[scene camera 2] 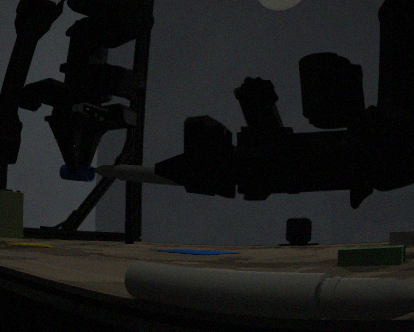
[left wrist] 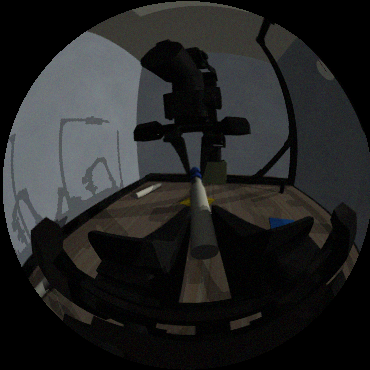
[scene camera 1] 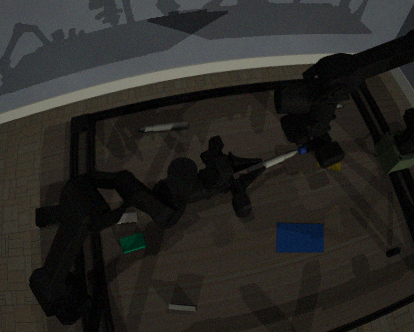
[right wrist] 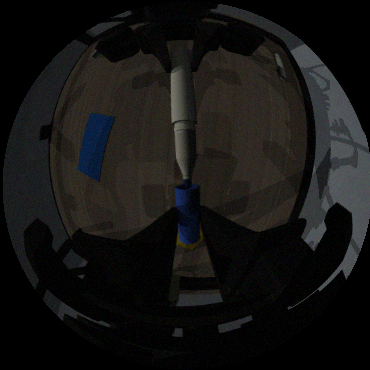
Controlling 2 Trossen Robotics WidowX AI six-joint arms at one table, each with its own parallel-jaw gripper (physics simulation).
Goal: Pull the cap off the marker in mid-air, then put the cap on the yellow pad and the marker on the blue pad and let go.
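Places are measured from the left arm's base along level axes (x ahead, y left, z up), in metres.
Pixels of known places: left gripper, fingertip midpoint: (scene camera 2: pixel 160 170) (left wrist: pixel 200 210) (scene camera 1: pixel 263 164) (right wrist: pixel 180 69); right gripper, fingertip midpoint: (scene camera 2: pixel 78 174) (left wrist: pixel 195 176) (scene camera 1: pixel 306 148) (right wrist: pixel 187 211); left arm's base at its link origin: (scene camera 1: pixel 62 297); right arm's base at its link origin: (left wrist: pixel 214 160) (scene camera 1: pixel 404 144).
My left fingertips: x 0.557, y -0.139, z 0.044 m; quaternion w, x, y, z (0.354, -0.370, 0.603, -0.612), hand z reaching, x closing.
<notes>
For each thing: its top centre in the pictures, then the offset to it from my left fingertips.
- grey marker at its top centre: (right wrist: pixel 181 91) (left wrist: pixel 198 187) (scene camera 2: pixel 137 162) (scene camera 1: pixel 275 157) dx +0.026, dy -0.014, dz +0.010 m
- blue cap at its top centre: (right wrist: pixel 187 222) (scene camera 2: pixel 77 164) (left wrist: pixel 195 168) (scene camera 1: pixel 308 145) dx +0.108, dy -0.058, dz +0.013 m
- yellow pad at its top centre: (scene camera 2: pixel 28 244) (right wrist: pixel 185 233) (scene camera 1: pixel 329 156) (left wrist: pixel 197 200) dx +0.197, dy -0.116, dz -0.098 m
- blue pad at its top centre: (scene camera 2: pixel 194 251) (right wrist: pixel 91 145) (left wrist: pixel 286 234) (scene camera 1: pixel 300 237) dx -0.049, dy -0.180, dz -0.098 m
- white pen-like object at its top centre: (scene camera 2: pixel 269 272) (scene camera 1: pixel 161 125) (right wrist: pixel 280 61) dx -0.046, dy +0.297, dz -0.079 m
- white block at its top centre: (scene camera 1: pixel 125 217) dx -0.295, dy +0.182, dz -0.086 m
- white bar at its top centre: (scene camera 2: pixel 407 231) (scene camera 1: pixel 181 307) dx -0.366, dy -0.073, dz -0.076 m
My left gripper (scene camera 1: pixel 261 166) (scene camera 2: pixel 158 169) (left wrist: pixel 200 210) is shut on the white and grey marker (scene camera 1: pixel 280 159) (scene camera 2: pixel 132 173) (right wrist: pixel 183 100), held roughly level in mid-air. My right gripper (scene camera 1: pixel 306 149) (scene camera 2: pixel 78 168) (right wrist: pixel 187 211) points down, shut on the blue cap (scene camera 1: pixel 302 150) (scene camera 2: pixel 75 173) (left wrist: pixel 195 173) (right wrist: pixel 188 200). The marker's tapered front shows outside the cap, its tip close at the cap's mouth; whether they touch is unclear. The yellow pad (scene camera 1: pixel 336 166) (scene camera 2: pixel 30 244) (right wrist: pixel 190 246) lies below the right gripper, partly hidden. The blue pad (scene camera 1: pixel 300 237) (scene camera 2: pixel 197 252) (left wrist: pixel 281 223) (right wrist: pixel 96 145) lies bare.
A white pen-like object (scene camera 1: pixel 165 127) lies at the upper left of the table in scene camera 1. A green block (scene camera 1: pixel 132 242) (scene camera 2: pixel 372 255), a white block (scene camera 1: pixel 128 217) and a white bar (scene camera 1: pixel 182 307) lie there too. An olive box (scene camera 1: pixel 390 155) (scene camera 2: pixel 11 214) (left wrist: pixel 216 171) stands at the edge.
</notes>
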